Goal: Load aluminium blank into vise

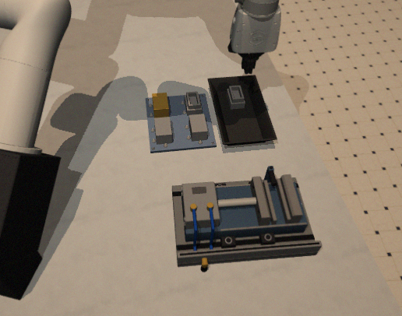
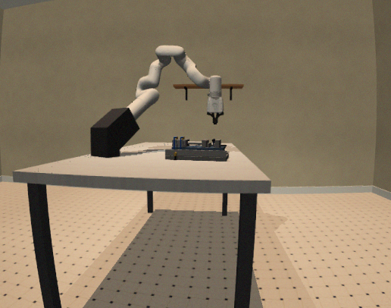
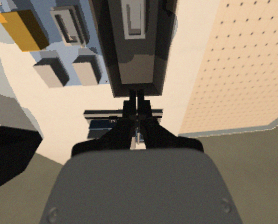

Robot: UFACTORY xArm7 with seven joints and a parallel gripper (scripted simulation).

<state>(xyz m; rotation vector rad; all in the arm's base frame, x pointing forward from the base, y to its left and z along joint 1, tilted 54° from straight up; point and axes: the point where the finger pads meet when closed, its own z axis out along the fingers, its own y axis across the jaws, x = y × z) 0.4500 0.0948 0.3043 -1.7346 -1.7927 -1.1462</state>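
My hand is 220 mm past the brass blank, 170 mm above it and 10 mm to the right of it. The rest, counted from my hand: hosed end block (320 mm to the right, 120 mm below, 90 mm behind).
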